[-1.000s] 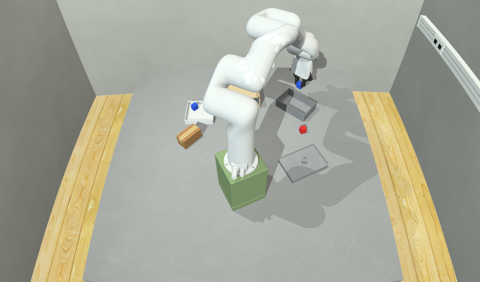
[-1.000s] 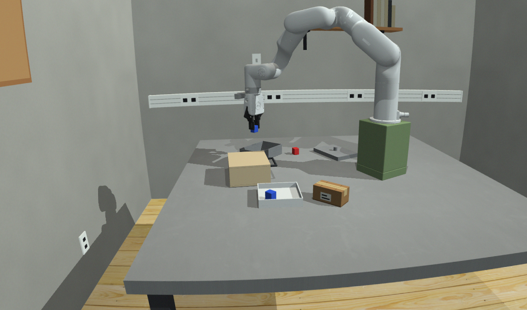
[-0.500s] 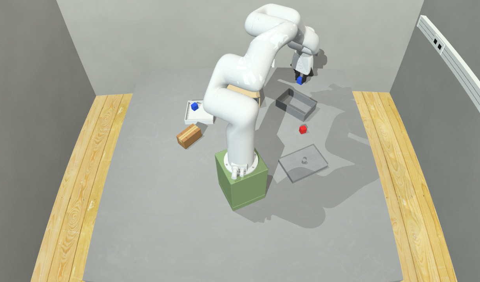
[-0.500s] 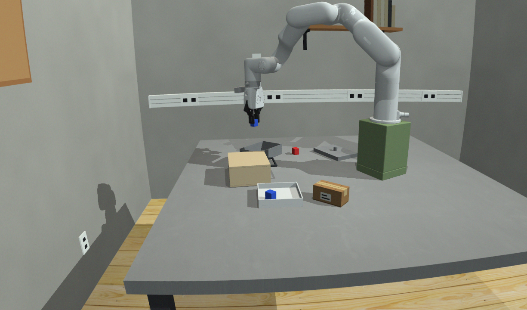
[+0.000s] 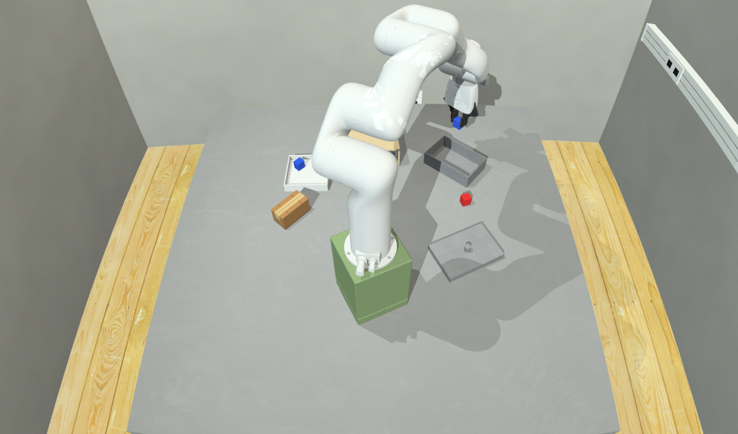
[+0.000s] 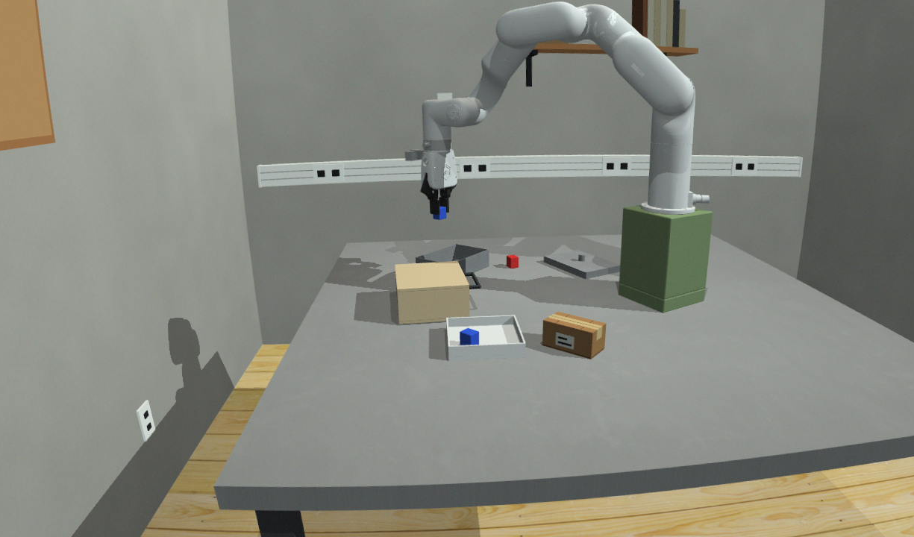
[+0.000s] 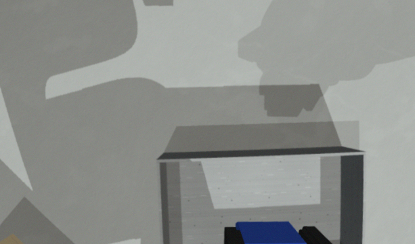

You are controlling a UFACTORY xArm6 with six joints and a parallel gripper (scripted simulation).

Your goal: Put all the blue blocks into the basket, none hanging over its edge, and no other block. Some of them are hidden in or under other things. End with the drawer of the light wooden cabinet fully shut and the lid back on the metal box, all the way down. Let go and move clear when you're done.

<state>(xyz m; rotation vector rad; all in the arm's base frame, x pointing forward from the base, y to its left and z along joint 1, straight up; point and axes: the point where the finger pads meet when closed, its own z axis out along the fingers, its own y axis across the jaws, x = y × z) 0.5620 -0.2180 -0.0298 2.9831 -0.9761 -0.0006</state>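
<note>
Now: hand 490 mm to the right of the white basket, 170 mm above it and 140 mm past it. From my hand the other things lie so: light wooden cabinet (290 mm to the left, 150 mm below, 10 mm behind); then dark metal box (160 mm below, 30 mm behind); then red block (200 mm behind, 170 mm below, 40 mm to the right).
</note>
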